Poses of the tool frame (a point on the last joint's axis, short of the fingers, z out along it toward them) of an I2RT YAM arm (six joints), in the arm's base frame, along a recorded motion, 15 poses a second.
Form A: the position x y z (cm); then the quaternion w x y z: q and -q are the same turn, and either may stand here.
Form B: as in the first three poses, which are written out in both.
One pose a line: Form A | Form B
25.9, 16.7, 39.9, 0.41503, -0.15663, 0.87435, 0.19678 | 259, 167, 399; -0.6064, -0.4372, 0.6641; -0.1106, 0.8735, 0.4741; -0.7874, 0.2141, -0.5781
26.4, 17.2, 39.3, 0.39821, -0.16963, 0.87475, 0.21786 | 264, 172, 393; -0.6253, -0.4703, 0.6228; -0.1233, 0.8475, 0.5162; -0.7706, 0.2461, -0.5879
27.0, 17.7, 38.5, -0.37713, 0.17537, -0.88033, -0.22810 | 270, 177, 385; -0.6540, -0.4808, 0.5840; -0.1367, 0.8344, 0.5339; -0.7440, 0.2693, -0.6115
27.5, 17.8, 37.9, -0.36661, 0.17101, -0.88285, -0.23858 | 275, 178, 379; -0.6727, -0.4769, 0.5657; -0.1270, 0.8277, 0.5467; -0.7289, 0.2959, -0.6174
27.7, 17.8, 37.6, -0.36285, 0.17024, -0.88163, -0.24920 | 277, 178, 376; -0.6787, -0.4810, 0.5549; -0.1193, 0.8178, 0.5629; -0.7246, 0.3159, -0.6125
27.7, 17.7, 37.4, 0.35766, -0.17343, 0.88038, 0.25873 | 277, 177, 374; -0.6840, -0.4904, 0.5400; -0.1203, 0.8060, 0.5796; -0.7195, 0.3315, -0.6103
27.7, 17.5, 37.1, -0.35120, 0.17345, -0.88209, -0.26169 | 277, 175, 371; -0.6931, -0.4898, 0.5288; -0.1222, 0.8029, 0.5835; -0.7104, 0.3398, -0.6164
